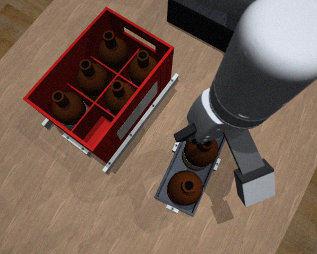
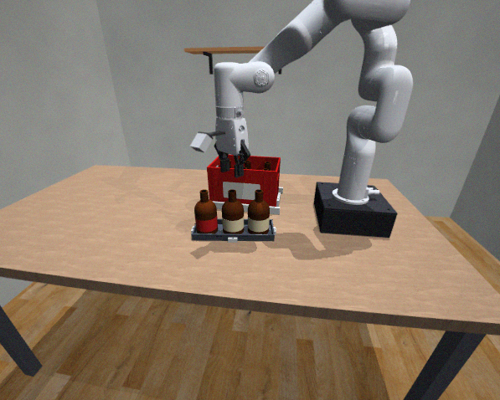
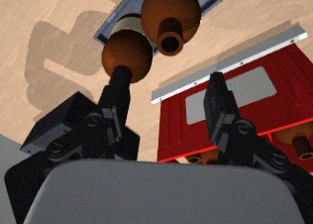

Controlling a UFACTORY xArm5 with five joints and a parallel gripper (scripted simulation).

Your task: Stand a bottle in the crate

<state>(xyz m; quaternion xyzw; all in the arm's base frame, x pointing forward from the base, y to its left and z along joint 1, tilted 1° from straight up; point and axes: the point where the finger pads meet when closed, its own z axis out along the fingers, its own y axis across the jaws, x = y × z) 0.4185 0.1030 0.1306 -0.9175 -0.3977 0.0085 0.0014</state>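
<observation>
My gripper is now 22 cm above the grey tray. Round my hand: red crate 3 cm behind, 26 cm to the right, 15 cm below.
</observation>
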